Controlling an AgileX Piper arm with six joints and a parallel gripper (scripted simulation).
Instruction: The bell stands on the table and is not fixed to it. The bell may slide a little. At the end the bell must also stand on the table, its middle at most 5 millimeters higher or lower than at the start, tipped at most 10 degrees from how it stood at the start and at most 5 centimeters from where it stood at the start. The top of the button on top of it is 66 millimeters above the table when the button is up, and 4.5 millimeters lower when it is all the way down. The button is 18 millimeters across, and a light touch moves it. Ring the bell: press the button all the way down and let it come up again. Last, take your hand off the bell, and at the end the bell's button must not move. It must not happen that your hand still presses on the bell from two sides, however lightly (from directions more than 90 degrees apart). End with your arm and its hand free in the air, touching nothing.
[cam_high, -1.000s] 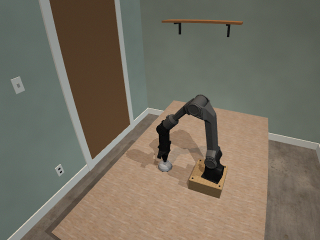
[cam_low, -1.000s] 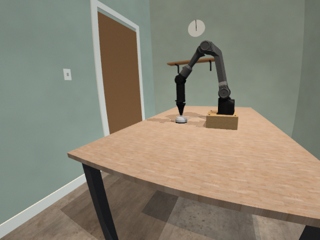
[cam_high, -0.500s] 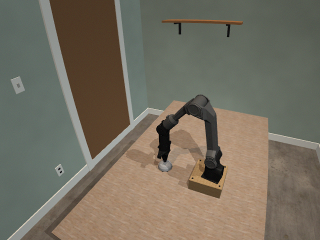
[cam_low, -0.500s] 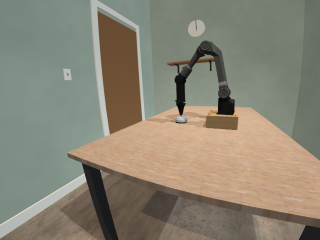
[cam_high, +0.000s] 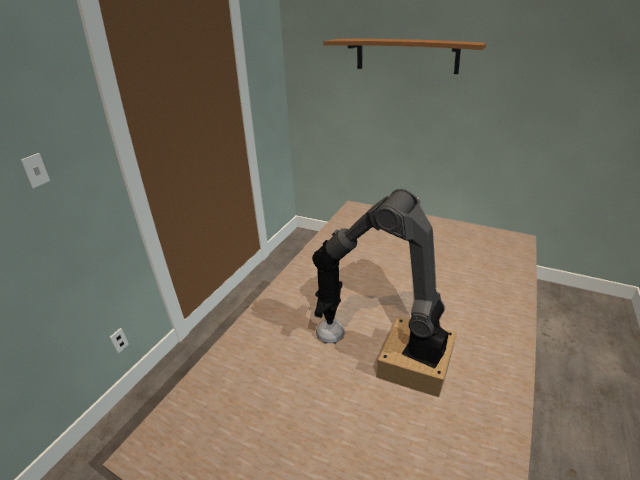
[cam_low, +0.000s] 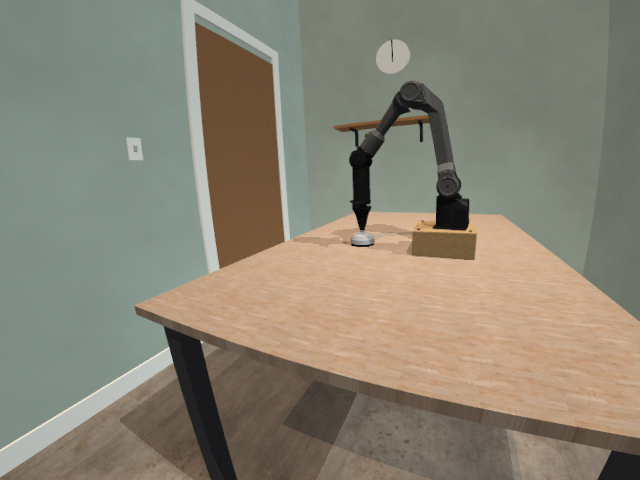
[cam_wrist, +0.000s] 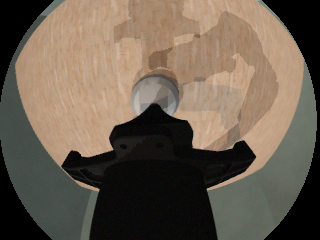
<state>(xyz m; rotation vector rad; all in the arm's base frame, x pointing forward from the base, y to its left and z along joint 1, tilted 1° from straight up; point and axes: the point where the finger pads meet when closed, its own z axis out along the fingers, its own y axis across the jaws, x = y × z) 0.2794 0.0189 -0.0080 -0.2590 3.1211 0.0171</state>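
The button is 2 cm below my hand. From my hand the other things lie so: silver bell (3 cm below).
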